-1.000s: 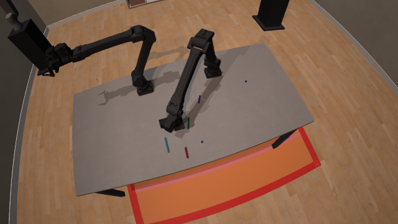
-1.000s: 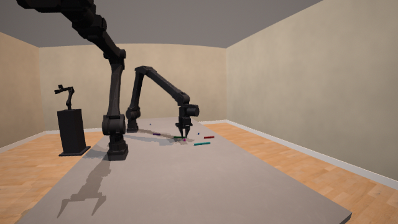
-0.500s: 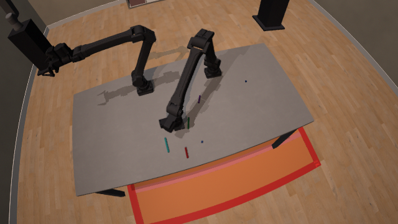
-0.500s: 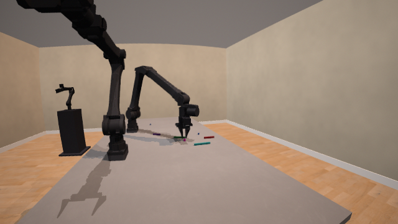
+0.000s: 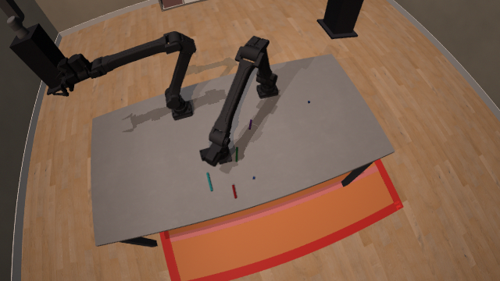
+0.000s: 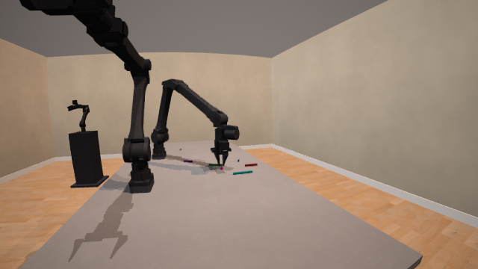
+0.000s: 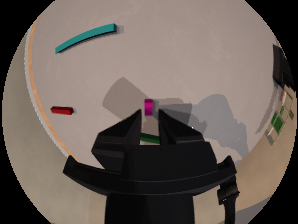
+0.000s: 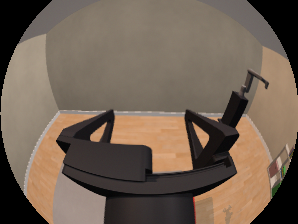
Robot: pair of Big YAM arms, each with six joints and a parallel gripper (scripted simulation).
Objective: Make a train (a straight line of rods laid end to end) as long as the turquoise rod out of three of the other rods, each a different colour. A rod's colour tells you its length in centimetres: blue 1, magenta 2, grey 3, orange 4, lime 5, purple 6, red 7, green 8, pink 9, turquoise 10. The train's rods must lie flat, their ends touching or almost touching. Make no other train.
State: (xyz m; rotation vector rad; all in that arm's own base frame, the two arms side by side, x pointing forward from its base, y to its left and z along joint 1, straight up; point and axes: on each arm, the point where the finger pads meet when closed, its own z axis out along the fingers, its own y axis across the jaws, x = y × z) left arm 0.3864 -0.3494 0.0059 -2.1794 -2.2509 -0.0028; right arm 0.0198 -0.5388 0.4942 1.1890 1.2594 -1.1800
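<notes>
Now: the magenta rod 2 cm below my left hand. From my left hand the other things lie so: turquoise rod (9 cm ahead, 11 cm to the right, 2 cm below); red rod (17 cm ahead, 2 cm below); green rod (2 cm behind, 7 cm to the left, 2 cm below).
</notes>
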